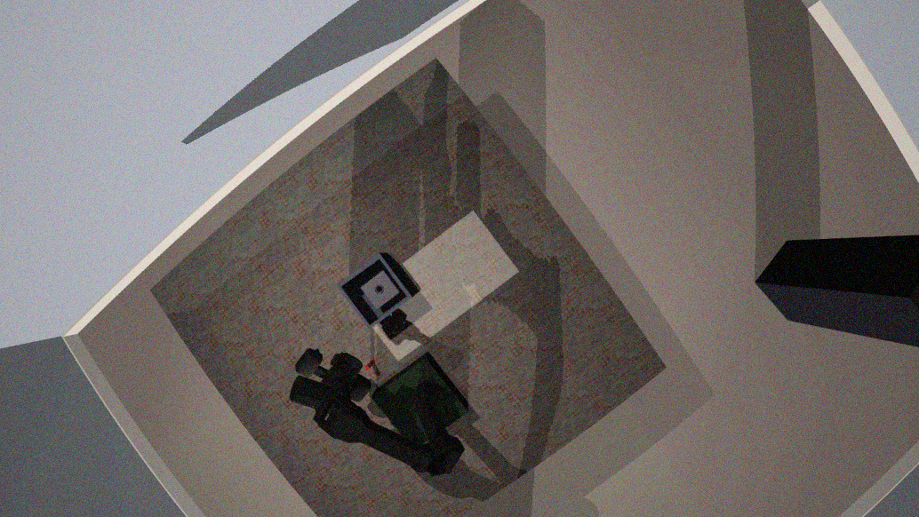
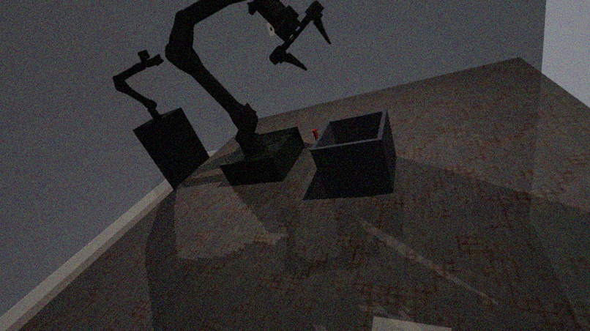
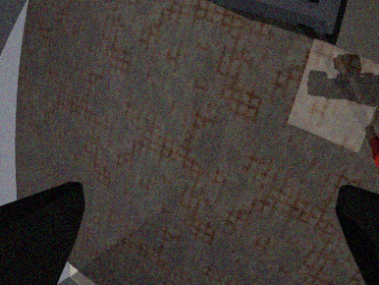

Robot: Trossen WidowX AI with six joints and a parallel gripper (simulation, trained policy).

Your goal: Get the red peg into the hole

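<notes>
The red peg is 250 mm below my gripper tip, 90 mm behind it and 30 mm to the left of it. Also, from my gripper tip: grey plate: 250 mm below, 170 mm to the right, 50 mm ahead.
</notes>
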